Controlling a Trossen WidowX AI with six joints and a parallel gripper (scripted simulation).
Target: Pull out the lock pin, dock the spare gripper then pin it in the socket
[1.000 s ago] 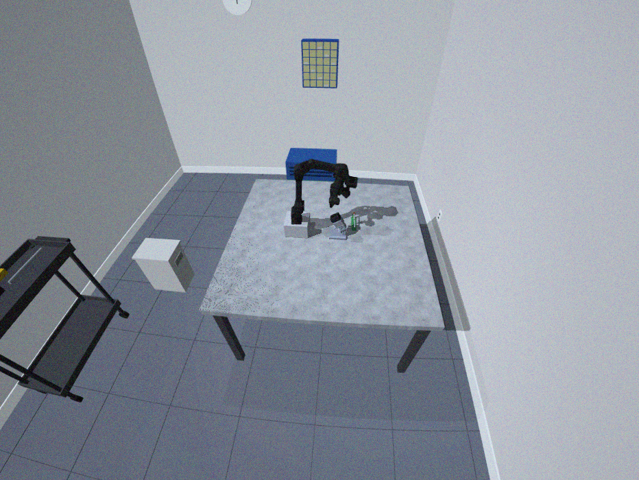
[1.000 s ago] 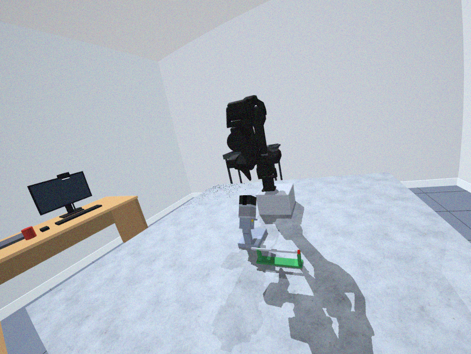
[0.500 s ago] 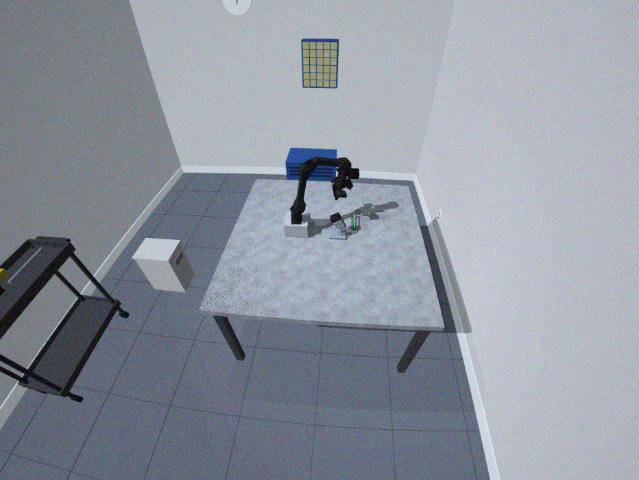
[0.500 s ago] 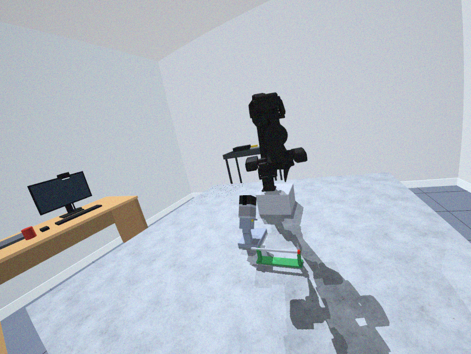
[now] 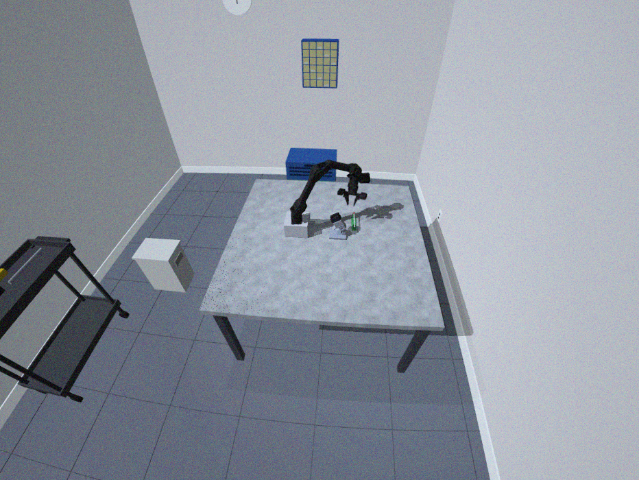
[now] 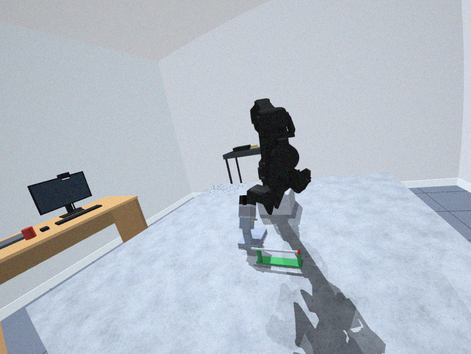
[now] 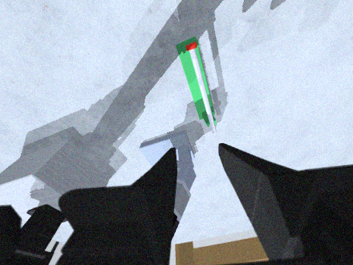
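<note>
Right now my gripper tip is 3 cm short of the green cradle and 14 cm above it. The rest, counted from my gripper tip: spare gripper 9 cm behind, 11 cm to the right, 4 cm below; mount 7 cm behind, 11 cm to the right, 11 cm below.
</note>
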